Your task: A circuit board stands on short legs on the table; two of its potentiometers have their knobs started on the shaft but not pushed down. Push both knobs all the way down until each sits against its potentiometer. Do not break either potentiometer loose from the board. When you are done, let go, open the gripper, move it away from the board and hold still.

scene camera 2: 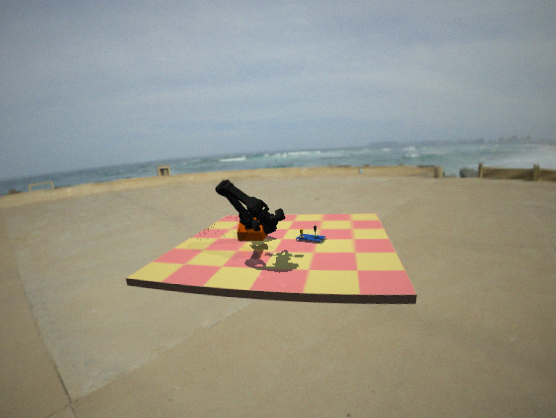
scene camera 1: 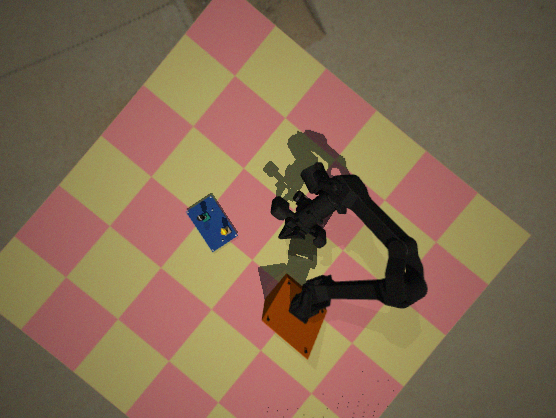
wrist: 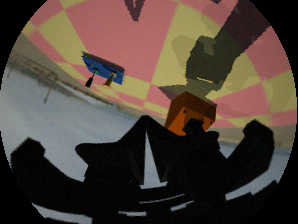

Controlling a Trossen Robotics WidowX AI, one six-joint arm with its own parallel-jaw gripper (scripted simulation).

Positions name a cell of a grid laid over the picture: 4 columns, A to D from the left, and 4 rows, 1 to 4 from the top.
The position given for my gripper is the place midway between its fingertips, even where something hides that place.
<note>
My gripper (scene camera 1: C3) is shut and holds nothing.
My gripper also shows in the wrist view (wrist: B3).
</note>
